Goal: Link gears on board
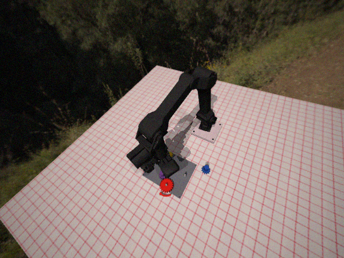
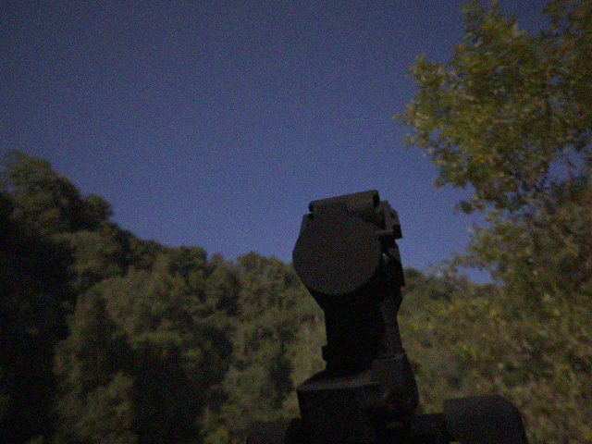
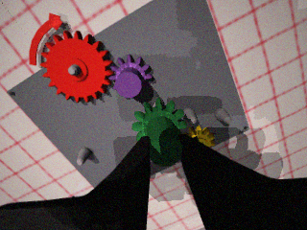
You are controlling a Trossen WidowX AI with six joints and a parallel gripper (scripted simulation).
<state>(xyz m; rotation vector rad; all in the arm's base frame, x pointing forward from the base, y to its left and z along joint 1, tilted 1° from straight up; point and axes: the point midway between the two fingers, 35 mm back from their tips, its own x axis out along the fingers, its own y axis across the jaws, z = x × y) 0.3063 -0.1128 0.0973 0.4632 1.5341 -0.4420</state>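
My gripper tip is now 10 mm above the green gear. The rest, counted from my gripper tip: yellow gear 70 mm below, 70 mm behind, 10 mm to the right; then purple gear 60 mm below, 40 mm ahead; then red gear 70 mm below, 70 mm ahead, 40 mm to the left.
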